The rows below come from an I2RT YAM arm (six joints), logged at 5 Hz.
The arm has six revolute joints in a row. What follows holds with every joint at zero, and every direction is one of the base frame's.
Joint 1 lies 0.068 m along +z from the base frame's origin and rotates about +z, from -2.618 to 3.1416 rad.
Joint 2 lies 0.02 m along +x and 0.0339 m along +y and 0.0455 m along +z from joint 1 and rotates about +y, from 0 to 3.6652 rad.
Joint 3 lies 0.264 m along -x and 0.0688 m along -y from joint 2 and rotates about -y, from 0 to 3.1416 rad.
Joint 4 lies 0.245 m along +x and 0.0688 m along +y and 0.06 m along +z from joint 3 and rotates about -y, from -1.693 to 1.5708 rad.
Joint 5 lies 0.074 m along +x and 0.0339 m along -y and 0.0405 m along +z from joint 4 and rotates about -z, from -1.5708 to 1.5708 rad.
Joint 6 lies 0.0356 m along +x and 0.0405 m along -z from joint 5 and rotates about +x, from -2.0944 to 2.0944 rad.
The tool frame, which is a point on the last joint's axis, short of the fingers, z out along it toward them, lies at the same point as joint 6; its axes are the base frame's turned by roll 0, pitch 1.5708 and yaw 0 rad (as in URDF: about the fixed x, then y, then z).
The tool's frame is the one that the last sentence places.
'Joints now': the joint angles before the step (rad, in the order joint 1, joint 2, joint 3, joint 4, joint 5, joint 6). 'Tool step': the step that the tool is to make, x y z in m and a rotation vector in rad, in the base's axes. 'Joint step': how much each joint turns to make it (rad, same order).
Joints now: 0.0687 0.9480 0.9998 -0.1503 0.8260 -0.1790
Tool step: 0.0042 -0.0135 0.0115 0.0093 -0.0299 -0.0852
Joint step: -0.0632 0.0332 0.0523 -0.0001 0.0212 0.0151
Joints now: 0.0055 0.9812 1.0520 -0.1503 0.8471 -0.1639
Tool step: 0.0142 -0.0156 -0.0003 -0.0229 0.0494 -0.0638
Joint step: -0.0698 0.0643 0.0342 0.0093 -0.0037 -0.0373
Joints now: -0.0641 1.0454 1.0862 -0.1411 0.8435 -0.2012
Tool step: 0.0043 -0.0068 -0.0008 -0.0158 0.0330 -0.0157
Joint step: -0.0292 0.0204 0.0103 0.0004 -0.0115 -0.0294
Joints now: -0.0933 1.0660 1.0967 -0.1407 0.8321 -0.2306
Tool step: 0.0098 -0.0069 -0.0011 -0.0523 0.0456 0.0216
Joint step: -0.0290 0.0337 0.0025 0.0561 -0.0448 -0.0893
